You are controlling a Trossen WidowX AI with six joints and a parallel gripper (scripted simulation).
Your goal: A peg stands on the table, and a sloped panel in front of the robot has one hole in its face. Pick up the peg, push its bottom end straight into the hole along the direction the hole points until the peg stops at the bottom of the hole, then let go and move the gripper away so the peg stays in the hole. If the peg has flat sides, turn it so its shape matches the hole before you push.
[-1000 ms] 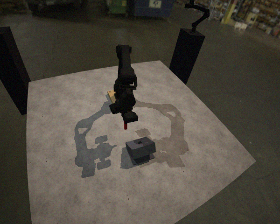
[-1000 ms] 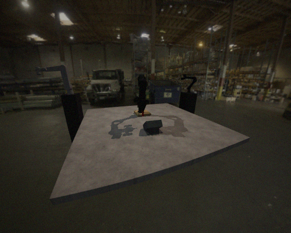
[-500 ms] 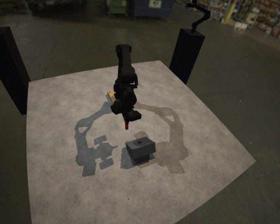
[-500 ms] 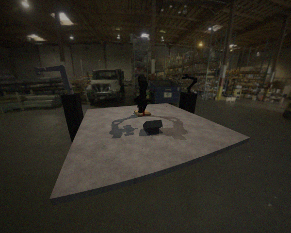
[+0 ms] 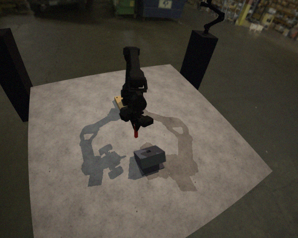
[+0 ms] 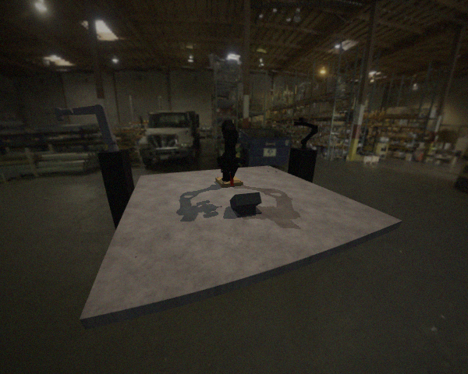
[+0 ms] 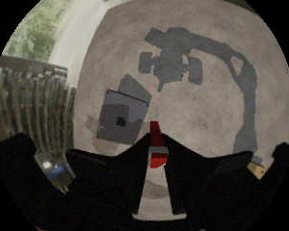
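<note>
My gripper tip is 11 cm short of the dark grey sloped panel, 9 cm above it and 5 cm to the right of it. The rest, counted from my gripper tip: red peg: 2 cm above.
</note>
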